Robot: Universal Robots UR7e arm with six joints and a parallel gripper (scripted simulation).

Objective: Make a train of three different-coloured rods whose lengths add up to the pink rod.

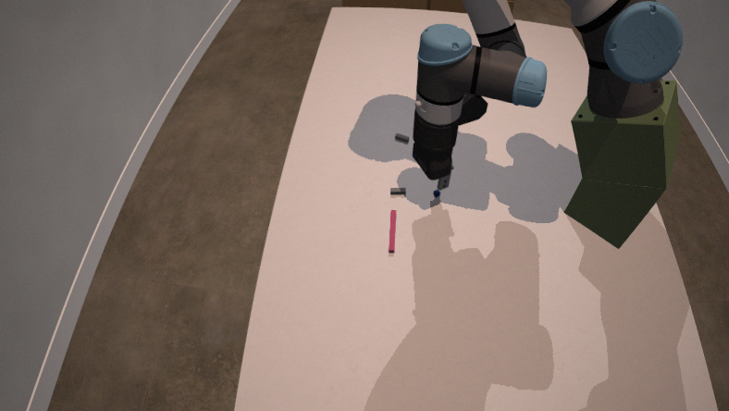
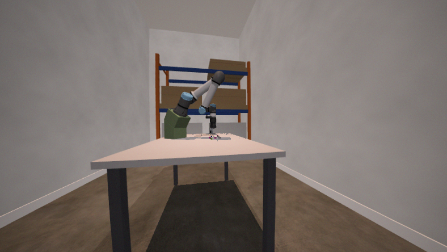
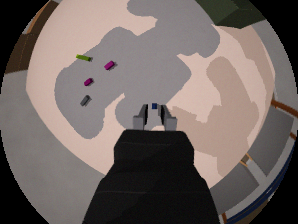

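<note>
My gripper is now 50 mm above the blue rod. The rest, counted from my hand: lime rod: 210 mm to the right, 50 mm below, 10 mm behind; then pink rod: 100 mm to the left, 80 mm ahead, 50 mm below; then magenta rod: 130 mm to the right, 50 mm below, 20 mm behind.
</note>
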